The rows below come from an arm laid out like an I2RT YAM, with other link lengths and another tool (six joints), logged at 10 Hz.
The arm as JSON. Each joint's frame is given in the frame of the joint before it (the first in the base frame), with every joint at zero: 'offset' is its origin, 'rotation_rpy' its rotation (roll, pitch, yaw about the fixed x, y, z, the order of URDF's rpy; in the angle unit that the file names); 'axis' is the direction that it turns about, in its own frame. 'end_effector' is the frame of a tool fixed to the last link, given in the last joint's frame.
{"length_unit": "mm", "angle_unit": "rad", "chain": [
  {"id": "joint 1", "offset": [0.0, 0.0, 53.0], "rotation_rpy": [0.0, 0.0, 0.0], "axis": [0.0, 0.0, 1.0]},
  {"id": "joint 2", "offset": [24.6, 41.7, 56.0], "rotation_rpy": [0.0, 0.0, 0.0], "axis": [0.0, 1.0, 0.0]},
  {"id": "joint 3", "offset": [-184.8, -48.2, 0.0], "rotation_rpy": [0.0, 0.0, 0.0], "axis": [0.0, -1.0, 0.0]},
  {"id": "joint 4", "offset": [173.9, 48.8, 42.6], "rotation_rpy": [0.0, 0.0, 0.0], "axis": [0.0, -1.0, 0.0]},
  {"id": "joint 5", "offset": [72.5, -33.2, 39.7], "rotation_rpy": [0.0, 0.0, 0.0], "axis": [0.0, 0.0, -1.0]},
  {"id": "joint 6", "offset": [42.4, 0.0, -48.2], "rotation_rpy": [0.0, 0.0, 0.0], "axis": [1.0, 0.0, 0.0]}
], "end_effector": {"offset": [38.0, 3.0, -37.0], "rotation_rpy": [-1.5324, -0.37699, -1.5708]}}
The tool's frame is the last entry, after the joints.
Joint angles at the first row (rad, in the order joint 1, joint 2, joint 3, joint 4, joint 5, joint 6):
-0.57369, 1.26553, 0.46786, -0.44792, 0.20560, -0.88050
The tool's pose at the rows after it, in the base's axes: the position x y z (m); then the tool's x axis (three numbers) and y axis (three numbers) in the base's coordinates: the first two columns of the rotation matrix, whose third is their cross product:
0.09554, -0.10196, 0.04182, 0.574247, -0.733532, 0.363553, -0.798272, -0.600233, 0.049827
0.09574, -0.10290, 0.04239, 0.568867, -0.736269, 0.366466, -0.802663, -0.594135, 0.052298
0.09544, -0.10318, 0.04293, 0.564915, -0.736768, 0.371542, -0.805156, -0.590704, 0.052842
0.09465, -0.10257, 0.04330, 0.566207, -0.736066, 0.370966, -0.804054, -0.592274, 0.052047
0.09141, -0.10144, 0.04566, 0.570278, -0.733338, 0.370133, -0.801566, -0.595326, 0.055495
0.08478, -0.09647, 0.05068, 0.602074, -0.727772, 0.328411, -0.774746, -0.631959, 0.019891
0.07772, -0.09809, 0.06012, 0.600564, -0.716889, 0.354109, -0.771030, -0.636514, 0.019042
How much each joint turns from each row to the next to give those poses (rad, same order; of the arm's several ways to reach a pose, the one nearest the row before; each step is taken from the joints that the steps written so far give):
-0.00307, 0.00309, 0.00457, -0.00148, -0.00007, 0.00001
-0.00307, 0.00311, 0.00465, -0.00004, 0.00461, 0.00304
-0.00157, -0.00620, -0.00153, -0.00004, 0.00306, 0.00151
0.00002, -0.00918, -0.00311, -0.00608, -0.00153, -0.00148
-0.00454, -0.03359, -0.00608, -0.02755, 0.00006, -0.00915
-0.02602, -0.07354, 0.00452, -0.10087, -0.06721, -0.05200
-0.04139, -0.10270, 0.00160, -0.07098, -0.00961, -0.04766

